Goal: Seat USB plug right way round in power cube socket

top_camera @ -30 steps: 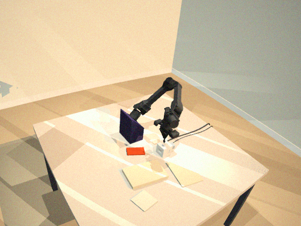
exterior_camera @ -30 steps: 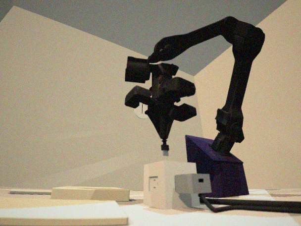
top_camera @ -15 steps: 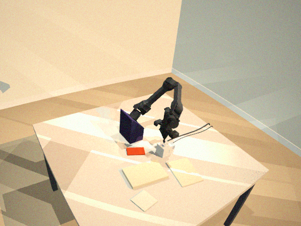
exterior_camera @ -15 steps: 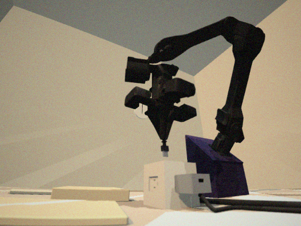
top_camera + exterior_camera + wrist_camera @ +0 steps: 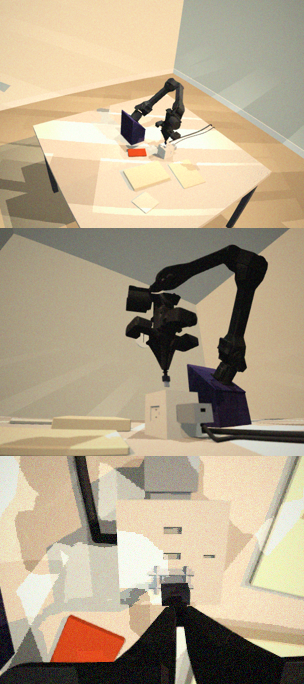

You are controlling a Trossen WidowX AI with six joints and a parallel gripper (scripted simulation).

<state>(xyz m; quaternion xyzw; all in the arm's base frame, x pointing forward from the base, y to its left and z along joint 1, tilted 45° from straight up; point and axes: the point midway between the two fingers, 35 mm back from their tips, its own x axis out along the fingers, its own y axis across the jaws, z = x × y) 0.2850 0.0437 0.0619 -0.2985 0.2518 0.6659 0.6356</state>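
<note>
My gripper tip is now 2 cm above the USB plug. The rest, counted from my gripper tip: orange card: 10 cm behind, 15 cm to the right, 12 cm below; then book: 11 cm ahead, 21 cm to the right, 12 cm below.
</note>
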